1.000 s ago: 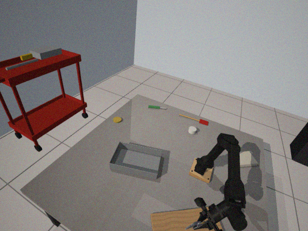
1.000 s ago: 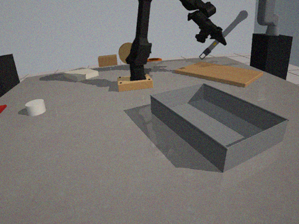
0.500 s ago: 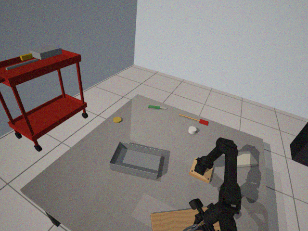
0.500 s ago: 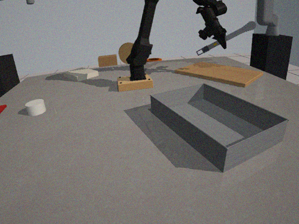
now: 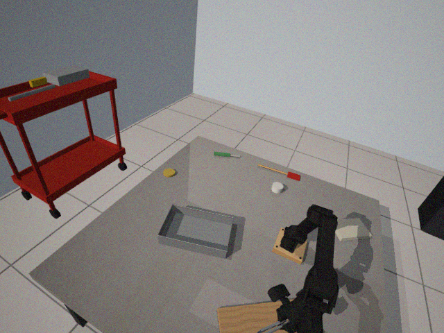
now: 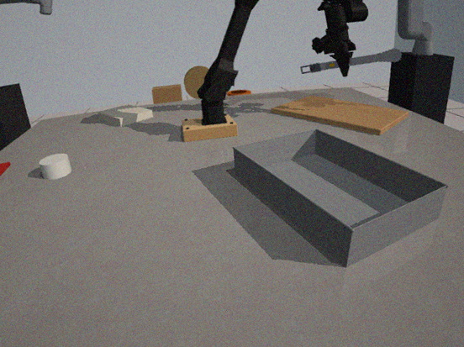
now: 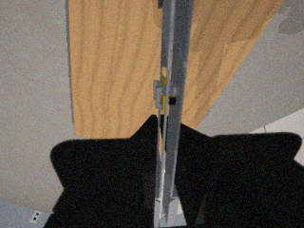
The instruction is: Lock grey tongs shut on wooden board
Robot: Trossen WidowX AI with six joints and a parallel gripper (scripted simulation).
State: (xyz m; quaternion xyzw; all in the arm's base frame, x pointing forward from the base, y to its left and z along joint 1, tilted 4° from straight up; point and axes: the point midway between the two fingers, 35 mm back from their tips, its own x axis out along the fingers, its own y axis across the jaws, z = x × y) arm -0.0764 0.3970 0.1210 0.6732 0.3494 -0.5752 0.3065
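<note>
Right now the yellow piece is 20 mm behind my gripper tip, 30 mm to the right of it and 30 mm above it. The rest, counted from my gripper tip: wooden board: 10 mm to the right, 110 mm below; then roasting tin: 470 mm ahead, 230 mm to the right, 90 mm below; then cream block: 170 mm behind, 700 mm to the right, 100 mm below.
</note>
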